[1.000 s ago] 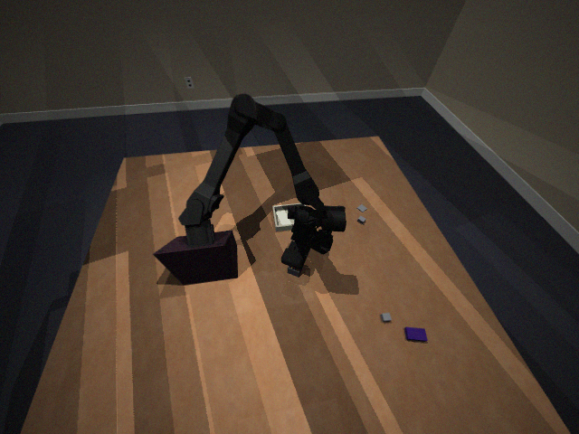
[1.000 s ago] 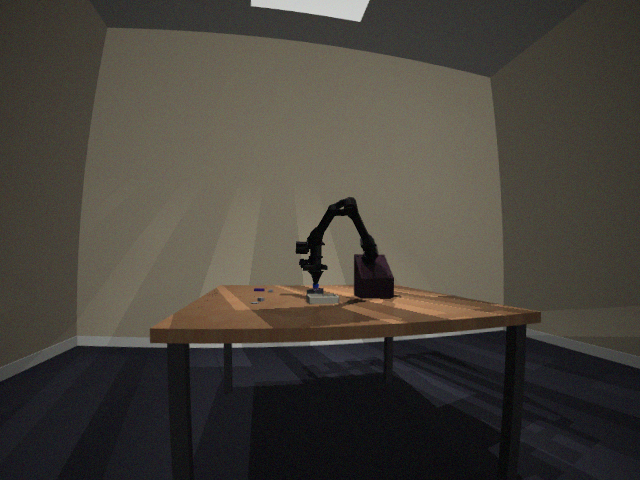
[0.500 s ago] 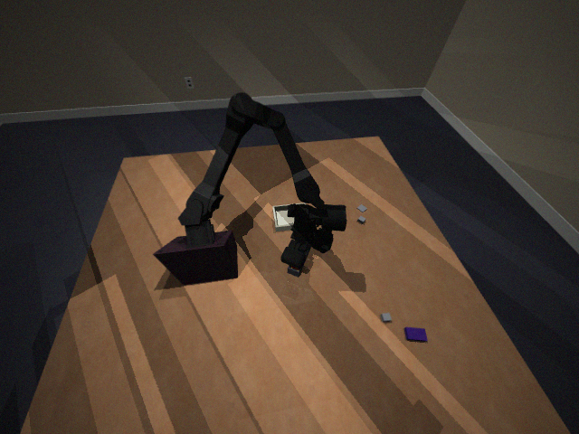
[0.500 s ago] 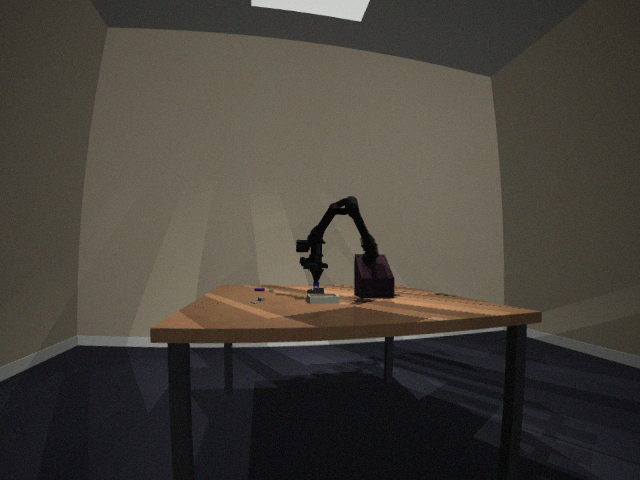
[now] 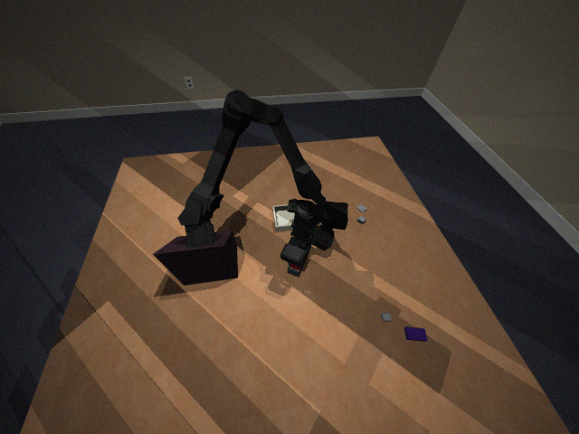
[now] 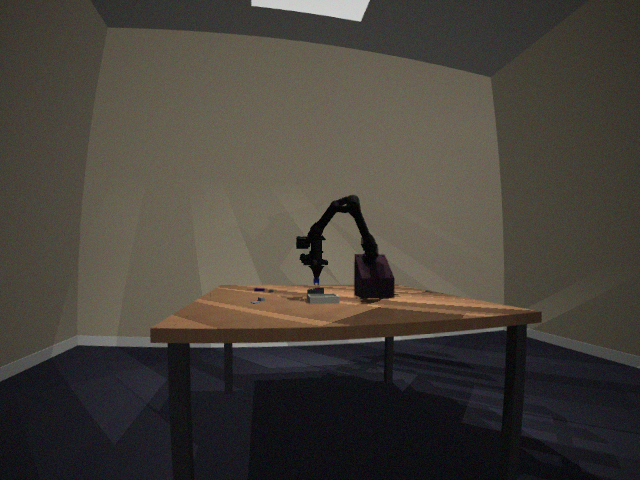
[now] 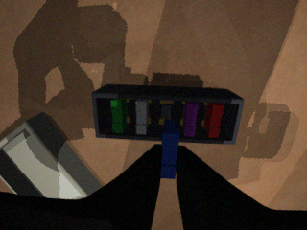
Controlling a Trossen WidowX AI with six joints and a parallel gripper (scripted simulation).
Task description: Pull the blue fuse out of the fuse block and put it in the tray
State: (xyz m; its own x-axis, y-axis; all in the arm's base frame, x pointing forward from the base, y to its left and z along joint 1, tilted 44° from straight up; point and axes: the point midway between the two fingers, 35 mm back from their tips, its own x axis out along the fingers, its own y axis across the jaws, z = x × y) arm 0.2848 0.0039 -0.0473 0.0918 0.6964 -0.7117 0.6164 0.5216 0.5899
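Right now my gripper tip is 20 mm short of the tray, 180 mm to the right of it and 90 mm above it. From my gripper tip the other things lie so: blue fuse (10 mm below); then purple fuse (10 mm behind, 20 mm to the right, 60 mm below); then red fuse (20 mm behind, 30 mm to the right, 60 mm below).
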